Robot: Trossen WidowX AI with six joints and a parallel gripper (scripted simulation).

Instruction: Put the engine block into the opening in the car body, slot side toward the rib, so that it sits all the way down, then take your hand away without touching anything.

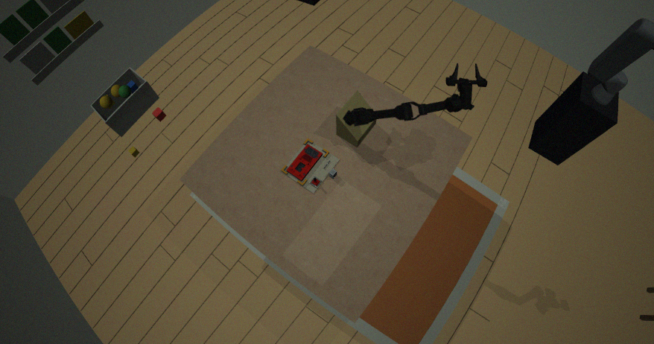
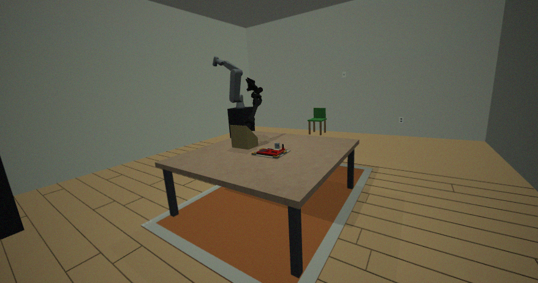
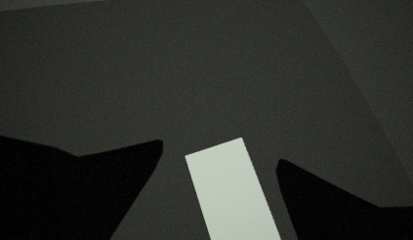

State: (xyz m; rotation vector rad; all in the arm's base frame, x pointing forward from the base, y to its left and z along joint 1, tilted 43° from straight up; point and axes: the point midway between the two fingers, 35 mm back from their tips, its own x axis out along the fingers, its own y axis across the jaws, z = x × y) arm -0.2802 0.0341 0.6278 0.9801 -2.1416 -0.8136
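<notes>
Right now my gripper tip is 540 mm short of the grey engine block, 380 mm to the left of it and 630 mm above it.
</notes>
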